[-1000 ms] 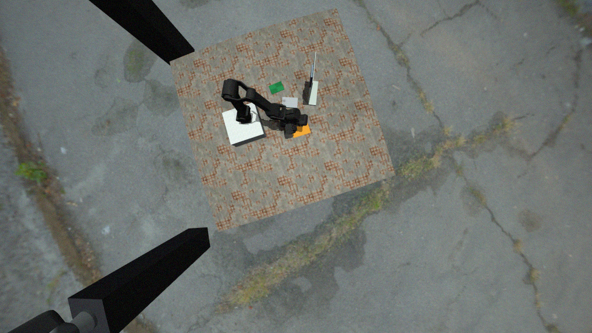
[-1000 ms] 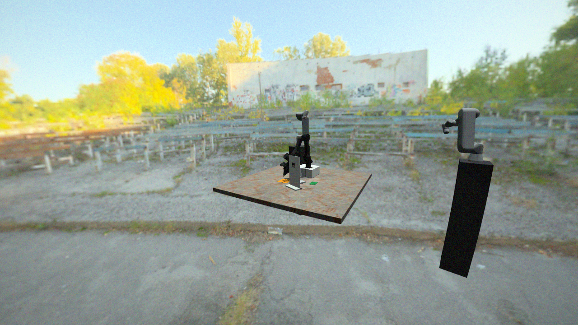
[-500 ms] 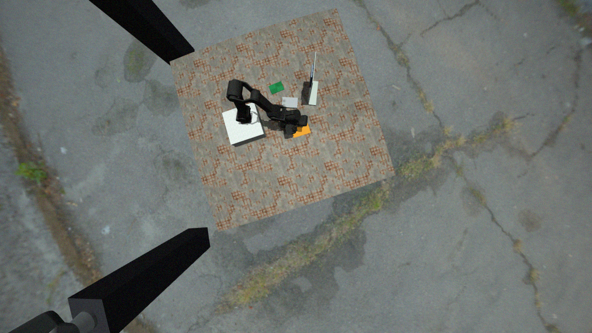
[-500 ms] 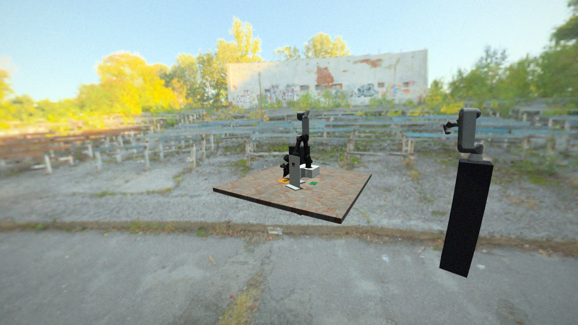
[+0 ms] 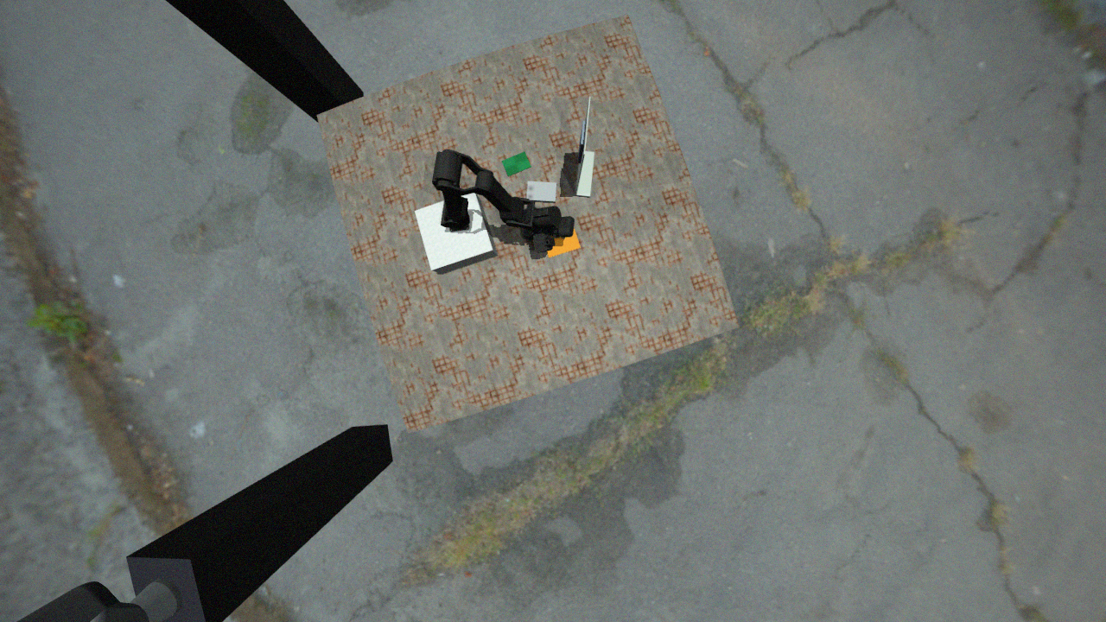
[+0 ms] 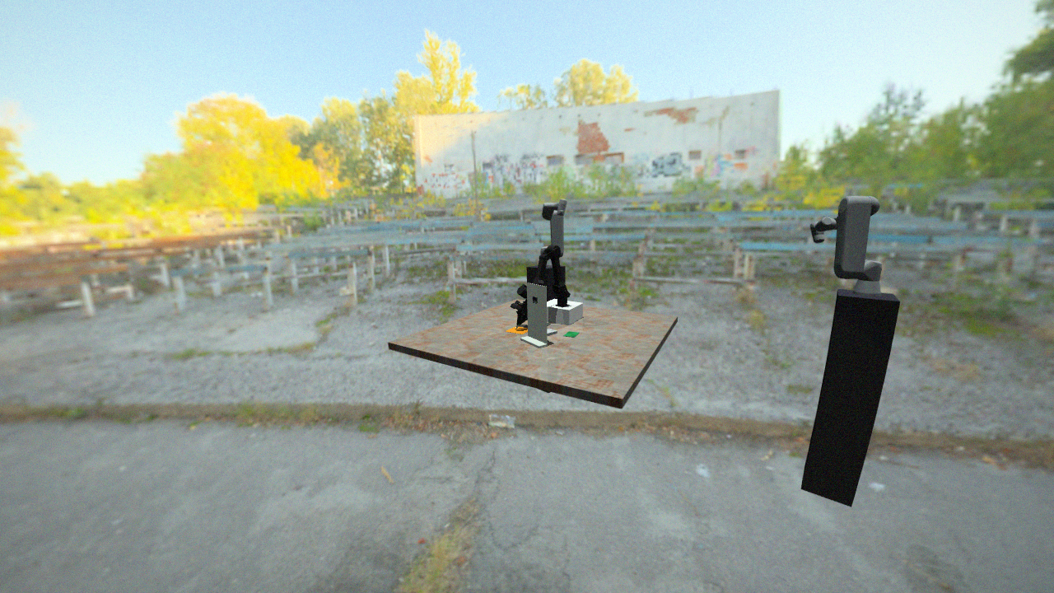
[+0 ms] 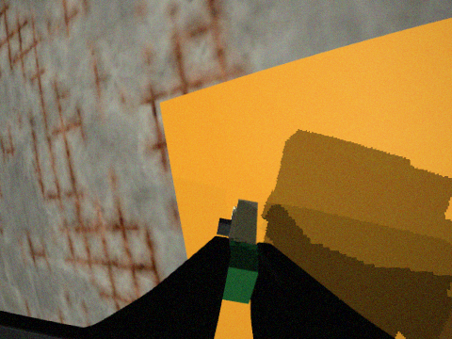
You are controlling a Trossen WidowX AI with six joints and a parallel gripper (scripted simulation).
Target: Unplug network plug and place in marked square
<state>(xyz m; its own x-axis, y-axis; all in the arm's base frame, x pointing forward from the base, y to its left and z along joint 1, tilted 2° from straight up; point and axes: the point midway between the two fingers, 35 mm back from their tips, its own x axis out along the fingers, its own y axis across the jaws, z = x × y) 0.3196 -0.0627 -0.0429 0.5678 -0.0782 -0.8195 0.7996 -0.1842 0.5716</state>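
Now: the orange marked square 30 mm below my gripper tip and 10 mm behind it. From my gripper tip the other things lie so: upright panel: 220 mm to the left, 110 mm above, 90 mm ahead; green network plug: right at my gripper tip; grey block: 170 mm to the left, 60 mm behind, 20 mm below.
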